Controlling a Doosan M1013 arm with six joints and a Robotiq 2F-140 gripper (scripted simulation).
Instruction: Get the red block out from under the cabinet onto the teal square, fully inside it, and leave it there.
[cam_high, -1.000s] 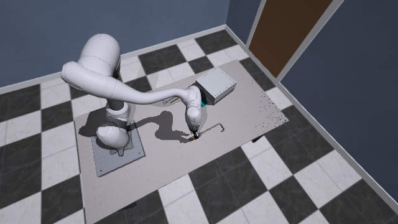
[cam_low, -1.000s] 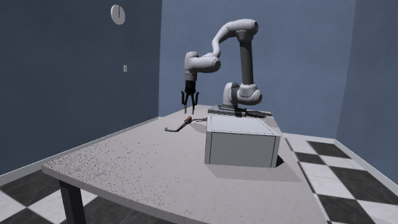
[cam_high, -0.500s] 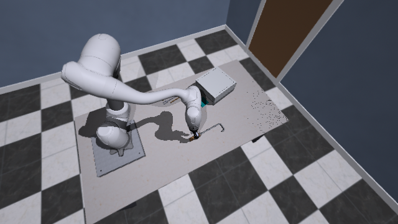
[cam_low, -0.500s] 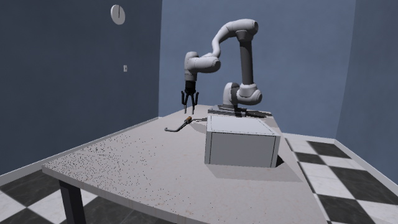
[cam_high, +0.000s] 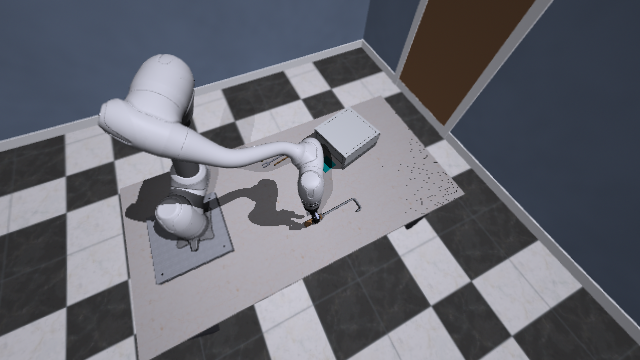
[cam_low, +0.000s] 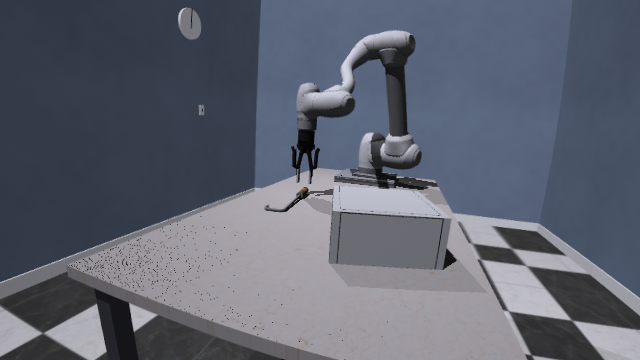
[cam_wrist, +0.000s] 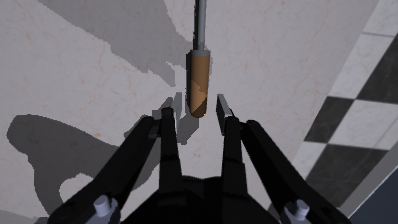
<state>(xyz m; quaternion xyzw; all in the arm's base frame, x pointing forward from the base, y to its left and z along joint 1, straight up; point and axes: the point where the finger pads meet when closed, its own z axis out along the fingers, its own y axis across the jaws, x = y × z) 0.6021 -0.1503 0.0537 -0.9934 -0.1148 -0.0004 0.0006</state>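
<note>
My gripper is now 130 mm short of the hook tool, 10 mm to the left of it and 80 mm above it. From my hand the other things lie so: teal square (200 mm ahead, 340 mm to the left, 90 mm below); then thin brown stick (40 mm behind, 460 mm to the left, 90 mm below); then grey forked tool (110 mm behind, 470 mm to the left, 90 mm below).
</note>
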